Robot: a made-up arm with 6 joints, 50 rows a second.
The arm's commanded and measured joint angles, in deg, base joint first. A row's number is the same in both.
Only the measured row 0 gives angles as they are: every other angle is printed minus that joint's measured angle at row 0.
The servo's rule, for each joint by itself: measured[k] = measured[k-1] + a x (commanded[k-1-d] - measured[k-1]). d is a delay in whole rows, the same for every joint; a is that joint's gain. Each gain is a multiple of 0.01, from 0.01 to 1. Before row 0 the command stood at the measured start. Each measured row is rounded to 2 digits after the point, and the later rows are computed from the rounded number. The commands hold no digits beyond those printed.
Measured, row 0:
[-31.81 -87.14 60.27 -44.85 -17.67 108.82]
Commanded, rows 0 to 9:
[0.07 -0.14 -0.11 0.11 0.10 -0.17]
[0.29 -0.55 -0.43 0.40 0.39 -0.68]
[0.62 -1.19 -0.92 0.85 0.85 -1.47]
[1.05 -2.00 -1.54 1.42 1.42 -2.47]
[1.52 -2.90 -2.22 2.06 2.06 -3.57]
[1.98 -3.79 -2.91 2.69 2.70 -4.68]
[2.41 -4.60 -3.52 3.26 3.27 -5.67]
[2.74 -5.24 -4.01 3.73 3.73 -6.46]
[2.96 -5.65 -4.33 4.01 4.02 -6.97]
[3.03 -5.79 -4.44 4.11 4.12 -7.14]
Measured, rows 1 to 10:
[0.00 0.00 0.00 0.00 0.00 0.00]
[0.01 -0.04 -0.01 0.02 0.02 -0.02]
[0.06 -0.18 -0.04 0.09 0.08 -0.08]
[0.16 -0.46 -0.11 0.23 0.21 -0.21]
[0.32 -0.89 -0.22 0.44 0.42 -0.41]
[0.54 -1.45 -0.38 0.73 0.70 -0.69]
[0.80 -2.11 -0.58 1.08 1.04 -1.05]
[1.09 -2.81 -0.82 1.47 1.42 -1.47]
[1.39 -3.49 -1.08 1.88 1.81 -1.92]
[1.67 -4.09 -1.34 2.26 2.19 -2.37]
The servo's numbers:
d 1
a 0.18 0.28 0.08 0.18 0.17 0.09

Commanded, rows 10 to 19:
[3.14 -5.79 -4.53 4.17 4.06 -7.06]
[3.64 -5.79 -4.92 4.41 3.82 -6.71]
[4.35 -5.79 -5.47 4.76 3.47 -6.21]
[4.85 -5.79 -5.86 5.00 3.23 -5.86]
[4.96 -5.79 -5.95 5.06 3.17 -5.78]
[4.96 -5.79 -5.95 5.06 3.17 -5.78]
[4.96 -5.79 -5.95 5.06 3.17 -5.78]
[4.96 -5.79 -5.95 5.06 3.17 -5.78]
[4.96 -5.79 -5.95 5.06 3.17 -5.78]
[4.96 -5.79 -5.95 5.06 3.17 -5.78]
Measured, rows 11 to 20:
[1.91 -4.57 -1.59 2.59 2.52 -2.80]
[2.13 -4.91 -1.83 2.87 2.78 -3.18]
[2.40 -5.16 -2.08 3.15 2.96 -3.50]
[2.75 -5.34 -2.35 3.44 3.05 -3.74]
[3.13 -5.47 -2.63 3.72 3.08 -3.93]
[3.46 -5.56 -2.90 3.96 3.10 -4.10]
[3.73 -5.62 -3.14 4.16 3.11 -4.25]
[3.95 -5.67 -3.36 4.32 3.12 -4.39]
[4.13 -5.70 -3.57 4.45 3.13 -4.52]
[4.28 -5.73 -3.76 4.56 3.14 -4.63]

